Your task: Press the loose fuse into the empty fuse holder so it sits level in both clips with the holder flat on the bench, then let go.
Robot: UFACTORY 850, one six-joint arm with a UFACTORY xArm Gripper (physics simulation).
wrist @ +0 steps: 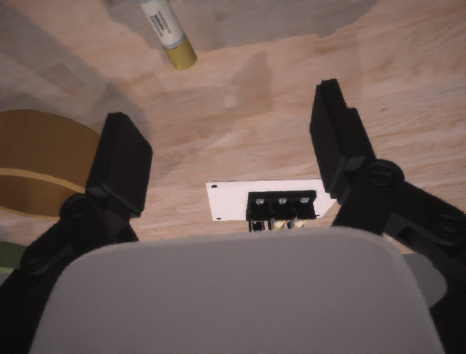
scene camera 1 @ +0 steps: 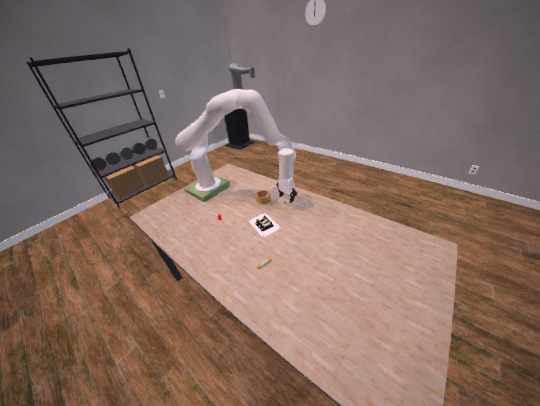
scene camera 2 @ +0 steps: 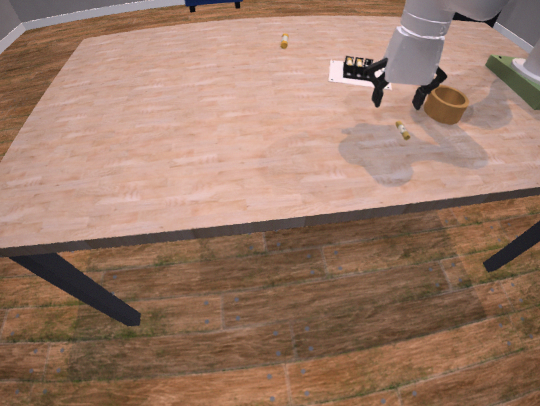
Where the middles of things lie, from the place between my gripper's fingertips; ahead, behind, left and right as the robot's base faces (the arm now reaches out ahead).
Right now the tan ring (scene camera 2: 445, 104) is 17 cm behind my hand, 4 cm to the right of it and 3 cm below it.
